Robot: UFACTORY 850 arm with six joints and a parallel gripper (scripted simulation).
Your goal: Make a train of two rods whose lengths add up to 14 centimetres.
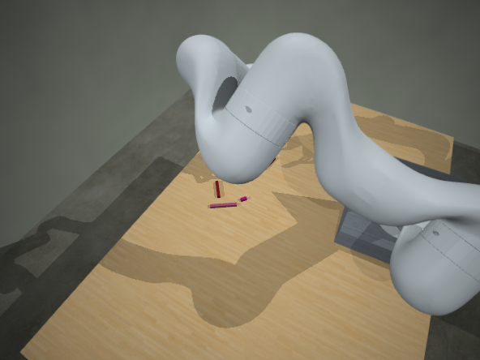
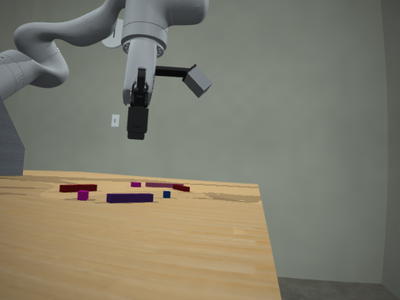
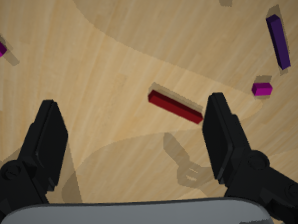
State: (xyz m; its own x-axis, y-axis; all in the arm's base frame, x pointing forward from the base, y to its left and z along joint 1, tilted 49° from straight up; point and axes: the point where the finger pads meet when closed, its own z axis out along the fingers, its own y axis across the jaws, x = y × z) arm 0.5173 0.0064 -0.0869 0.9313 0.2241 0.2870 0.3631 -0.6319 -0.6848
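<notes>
The red rod is 60 mm ahead of my hand, 120 mm to the left of it and 100 mm below it. The rest, counted from my hand: pink rod: 10 mm ahead, 180 mm to the left, 100 mm below; purple rod: 50 mm ahead, 140 mm to the right, 100 mm below; blue cube: 70 mm ahead, 50 mm to the right, 100 mm below.
</notes>
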